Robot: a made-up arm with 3 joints. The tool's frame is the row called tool. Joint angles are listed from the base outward. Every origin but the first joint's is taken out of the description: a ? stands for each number. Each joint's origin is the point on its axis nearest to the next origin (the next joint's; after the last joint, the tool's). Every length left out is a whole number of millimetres.
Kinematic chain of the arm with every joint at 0, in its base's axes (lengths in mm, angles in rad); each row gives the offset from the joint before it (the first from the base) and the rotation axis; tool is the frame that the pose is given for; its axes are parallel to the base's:
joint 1: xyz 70 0 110 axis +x
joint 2: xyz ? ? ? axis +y
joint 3: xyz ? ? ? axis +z
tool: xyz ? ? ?
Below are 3 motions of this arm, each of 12 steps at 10 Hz.
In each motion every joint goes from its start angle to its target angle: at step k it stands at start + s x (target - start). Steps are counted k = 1, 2, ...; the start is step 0. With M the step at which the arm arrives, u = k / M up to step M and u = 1 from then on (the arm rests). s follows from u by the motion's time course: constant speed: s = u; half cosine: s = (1 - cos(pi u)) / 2; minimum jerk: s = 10 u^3 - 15 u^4 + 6 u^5.
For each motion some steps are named. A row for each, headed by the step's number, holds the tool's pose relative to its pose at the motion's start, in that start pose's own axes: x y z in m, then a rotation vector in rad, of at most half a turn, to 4 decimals.
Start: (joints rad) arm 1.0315 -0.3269 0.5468
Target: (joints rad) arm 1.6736 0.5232 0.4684
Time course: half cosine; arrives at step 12
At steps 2, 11, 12:
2: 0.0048 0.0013 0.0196 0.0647 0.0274 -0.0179
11: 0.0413 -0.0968 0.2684 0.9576 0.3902 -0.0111
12: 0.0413 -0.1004 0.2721 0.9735 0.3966 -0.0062

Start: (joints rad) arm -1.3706 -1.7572 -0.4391
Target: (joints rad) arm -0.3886 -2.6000 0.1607
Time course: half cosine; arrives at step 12
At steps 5, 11, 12:
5: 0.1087 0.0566 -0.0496 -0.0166 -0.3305 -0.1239
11: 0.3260 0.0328 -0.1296 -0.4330 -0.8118 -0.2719
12: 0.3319 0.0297 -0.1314 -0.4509 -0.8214 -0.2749

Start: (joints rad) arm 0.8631 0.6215 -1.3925
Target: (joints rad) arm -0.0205 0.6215 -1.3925
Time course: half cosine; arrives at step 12
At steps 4, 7, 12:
4: 0.0257 0.0388 -0.0596 -0.0319 -0.1767 -0.1286
7: 0.0923 0.0854 -0.1402 -0.0802 -0.4450 -0.3238
12: 0.1829 0.1124 -0.1998 -0.1274 -0.7070 -0.5145

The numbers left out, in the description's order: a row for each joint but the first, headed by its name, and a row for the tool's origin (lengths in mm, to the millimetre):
joint 2: 0 280 -30
joint 3: -50 0 -20
tool: -50 60 0

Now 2 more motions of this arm.
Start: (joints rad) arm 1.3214 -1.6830 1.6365
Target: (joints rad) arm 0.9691 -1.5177 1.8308
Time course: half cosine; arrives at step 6
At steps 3, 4, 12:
3: -0.0293 0.0343 0.0125 0.0806 -0.0218 0.2729
4: -0.0457 0.0487 0.0182 0.1207 -0.0303 0.4096
12: -0.0628 0.0612 0.0234 0.1609 -0.0371 0.5464

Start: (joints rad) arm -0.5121 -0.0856 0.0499
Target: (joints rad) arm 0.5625 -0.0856 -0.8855
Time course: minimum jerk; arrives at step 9
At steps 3, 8, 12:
3: 0.0196 0.0124 0.0787 0.2249 0.0109 -0.2148
8: 0.0899 -0.1220 0.3376 1.0094 0.4416 -0.9243
12: 0.0908 -0.1258 0.3402 1.0197 0.4527 -0.9328

